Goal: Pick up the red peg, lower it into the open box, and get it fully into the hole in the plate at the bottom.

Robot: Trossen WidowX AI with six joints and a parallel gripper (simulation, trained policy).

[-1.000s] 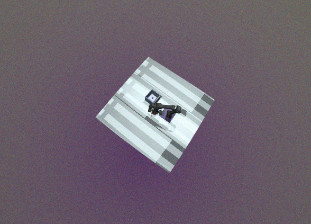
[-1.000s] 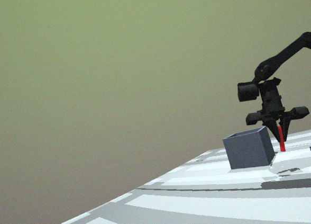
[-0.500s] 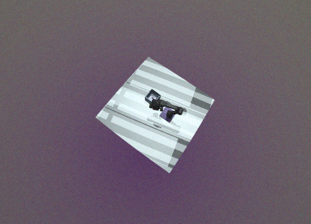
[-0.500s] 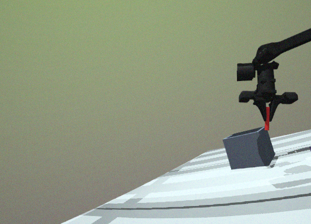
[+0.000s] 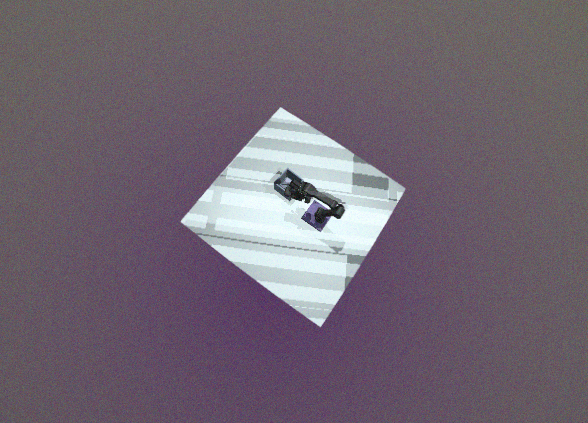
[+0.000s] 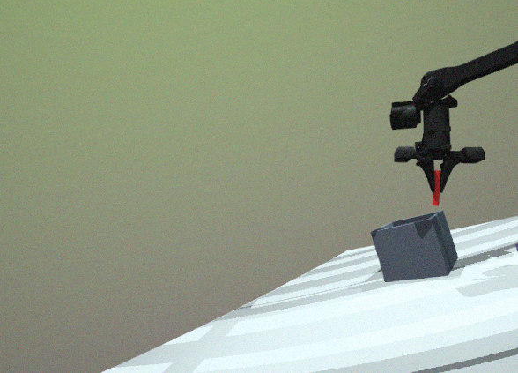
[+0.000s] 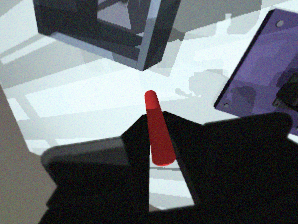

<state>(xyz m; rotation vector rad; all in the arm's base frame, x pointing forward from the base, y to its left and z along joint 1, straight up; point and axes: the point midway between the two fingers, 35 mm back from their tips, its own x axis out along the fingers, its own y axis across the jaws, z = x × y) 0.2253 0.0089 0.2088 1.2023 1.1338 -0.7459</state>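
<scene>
The plate lies 150 mm below my gripper tip, 120 mm to the right of it and 100 mm ahead of it. From my gripper tip the other things lie so: red peg (10 mm to the right, 10 mm above).
</scene>
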